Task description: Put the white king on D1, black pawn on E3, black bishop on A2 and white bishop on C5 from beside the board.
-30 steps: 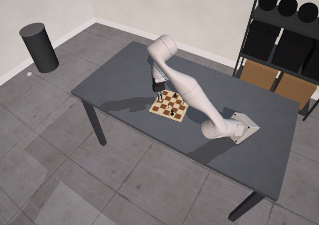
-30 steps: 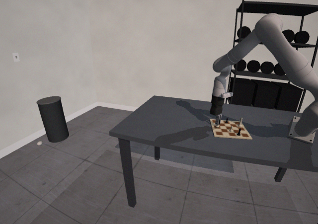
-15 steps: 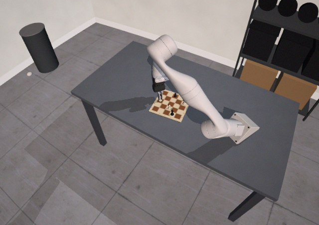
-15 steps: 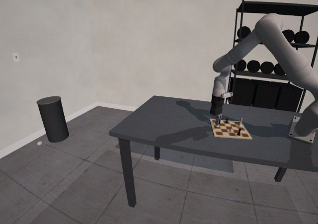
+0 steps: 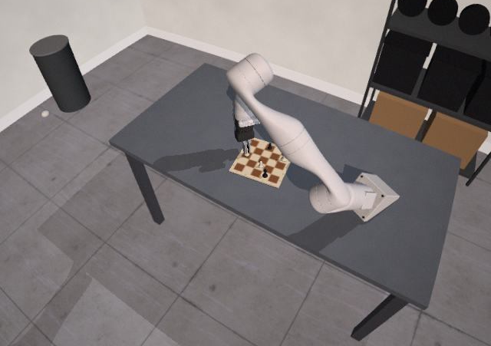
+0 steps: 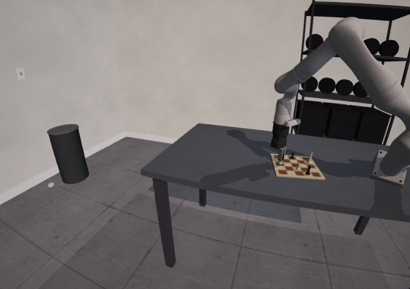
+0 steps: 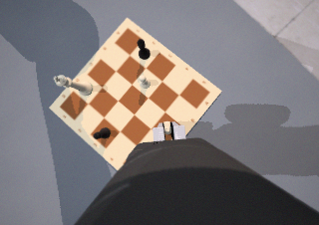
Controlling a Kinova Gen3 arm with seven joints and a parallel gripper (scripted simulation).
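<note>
Right now the white bishop is 10 mm below my hand. Also, from my hand: chessboard: 70 mm behind, 20 mm to the right, 40 mm below; black pawn: 50 mm behind, 100 mm to the right, 20 mm below; black bishop: 130 mm behind, 40 mm to the left, 20 mm below.
</note>
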